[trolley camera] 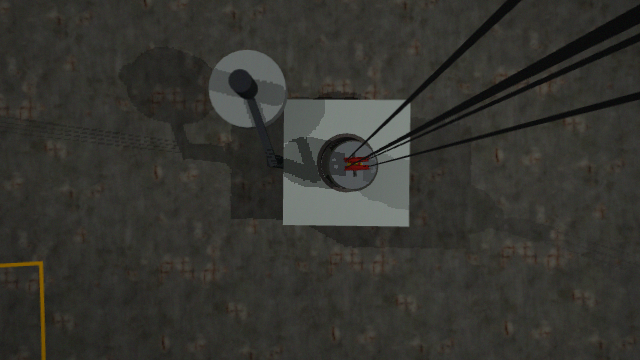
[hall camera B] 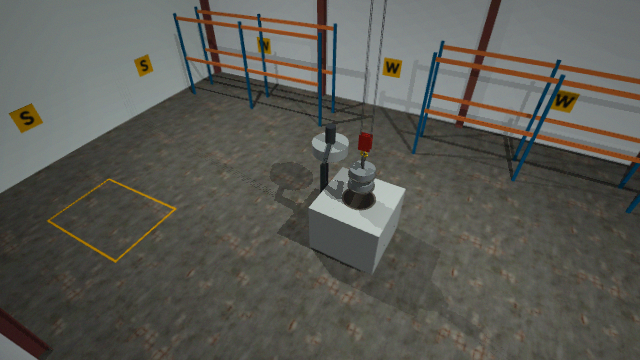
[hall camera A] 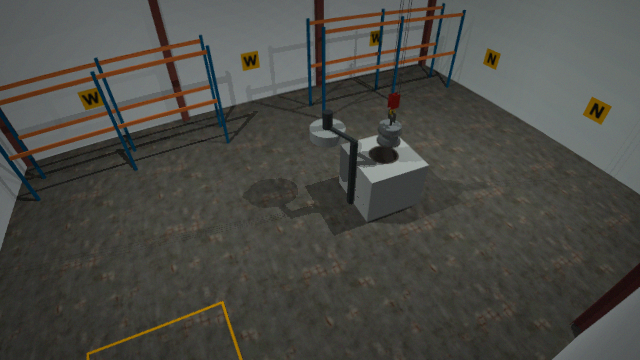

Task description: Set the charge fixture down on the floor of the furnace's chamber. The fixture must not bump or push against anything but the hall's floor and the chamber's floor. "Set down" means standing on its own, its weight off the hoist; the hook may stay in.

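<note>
The charge fixture (hall camera A: pixel 389 132) (hall camera B: pixel 361 176) (trolley camera: pixel 345 181), a grey body with stacked round discs, hangs upright from my hook (hall camera A: pixel 392 115) (hall camera B: pixel 364 155) (trolley camera: pixel 355 164). The hook sits below a red block and holds the fixture. The furnace (hall camera A: pixel 398 192) (hall camera B: pixel 344 232) (trolley camera: pixel 310 210) is a white box with a round dark chamber opening (hall camera A: pixel 383 155) (hall camera B: pixel 358 201) in its top. The fixture hangs just above this opening. In the trolley view its disc covers most of the opening, with a dark crescent at the left and upper left. The chamber's floor is hidden.
A round white lid (hall camera A: pixel 327 134) (hall camera B: pixel 330 148) (trolley camera: pixel 225 102) hangs on a dark swing arm (hall camera A: pixel 353 172) (hall camera B: pixel 324 176) (trolley camera: pixel 259 122) beside the furnace. Blue and orange racks (hall camera A: pixel 120 127) (hall camera B: pixel 320 80) stand along the W wall. A yellow outline (hall camera A: pixel 155 328) (hall camera B: pixel 145 235) (trolley camera: pixel 43 310) marks the floor.
</note>
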